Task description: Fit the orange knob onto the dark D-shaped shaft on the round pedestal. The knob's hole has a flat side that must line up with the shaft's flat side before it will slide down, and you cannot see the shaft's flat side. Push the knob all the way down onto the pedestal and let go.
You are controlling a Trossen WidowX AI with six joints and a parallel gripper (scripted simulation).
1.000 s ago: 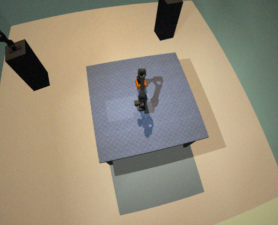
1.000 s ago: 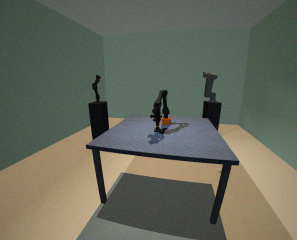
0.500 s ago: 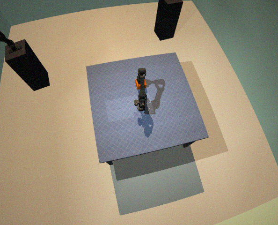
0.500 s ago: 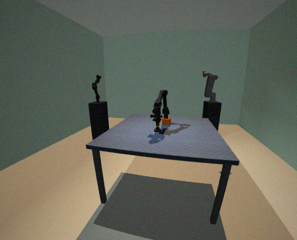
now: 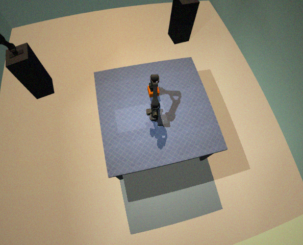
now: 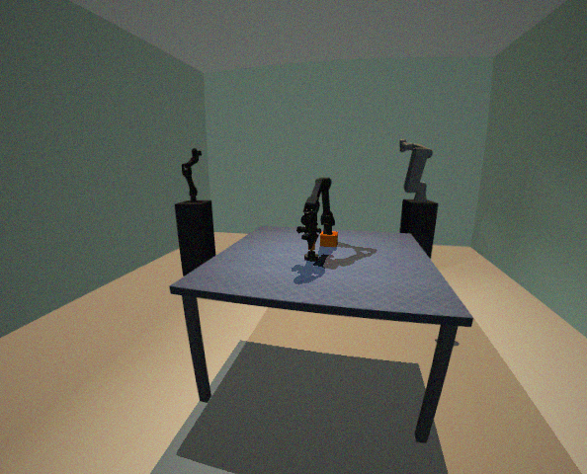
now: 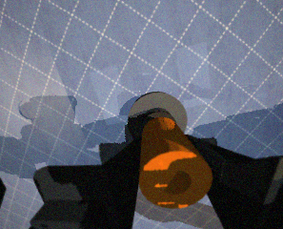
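The dark shaft lies 40 mm below my gripper tip. Also, from my gripper tip: orange knob (20 mm above).
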